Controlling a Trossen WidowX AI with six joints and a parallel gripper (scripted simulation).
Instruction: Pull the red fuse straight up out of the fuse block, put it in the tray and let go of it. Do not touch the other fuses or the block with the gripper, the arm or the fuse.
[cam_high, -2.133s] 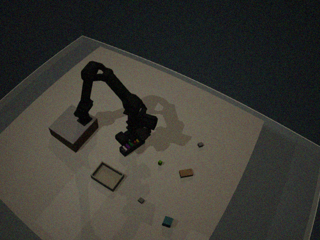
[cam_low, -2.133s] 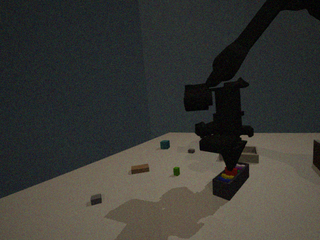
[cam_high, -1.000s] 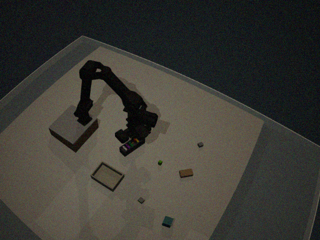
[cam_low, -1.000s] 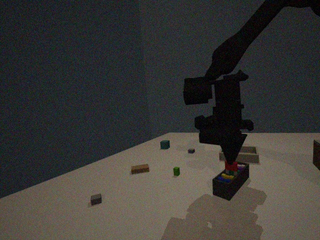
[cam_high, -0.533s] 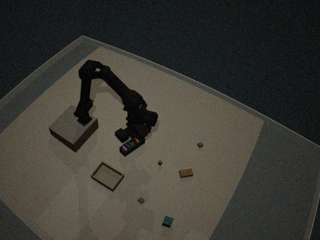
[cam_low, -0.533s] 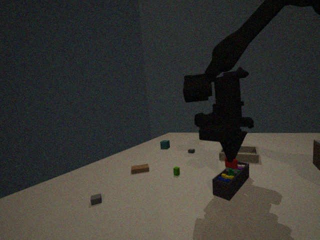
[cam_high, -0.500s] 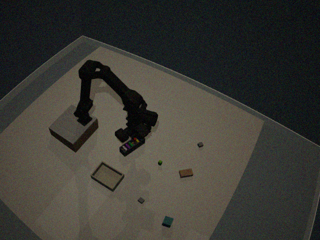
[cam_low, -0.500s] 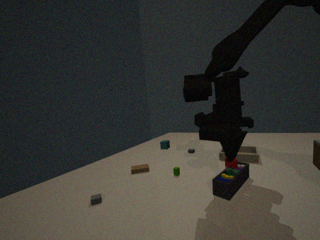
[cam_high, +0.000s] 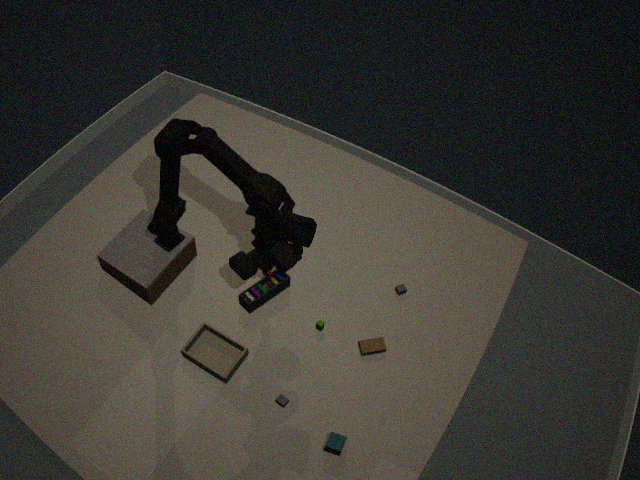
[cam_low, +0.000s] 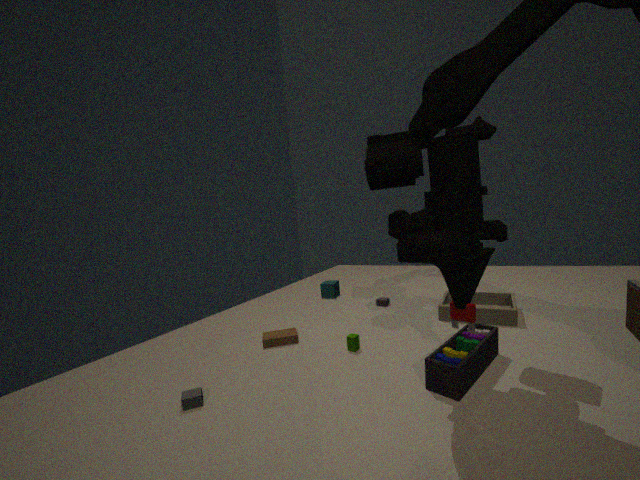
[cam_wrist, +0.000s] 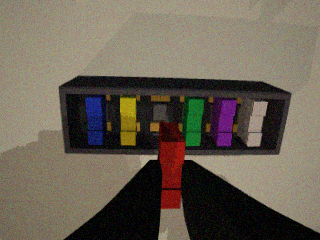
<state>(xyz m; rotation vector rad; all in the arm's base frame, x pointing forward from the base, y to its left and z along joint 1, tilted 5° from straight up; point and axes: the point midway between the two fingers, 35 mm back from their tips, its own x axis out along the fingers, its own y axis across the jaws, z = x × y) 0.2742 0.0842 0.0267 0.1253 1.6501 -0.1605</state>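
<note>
The tray is 230 mm to the right of my gripper tip, 90 mm below it and 20 mm ahead of it. From my gripper tip the other things lie so: yellow fuse 60 mm below, 20 mm to the left, 10 mm ahead; then green fuse 60 mm below, 20 mm to the right; then red fuse 10 mm below.
</note>
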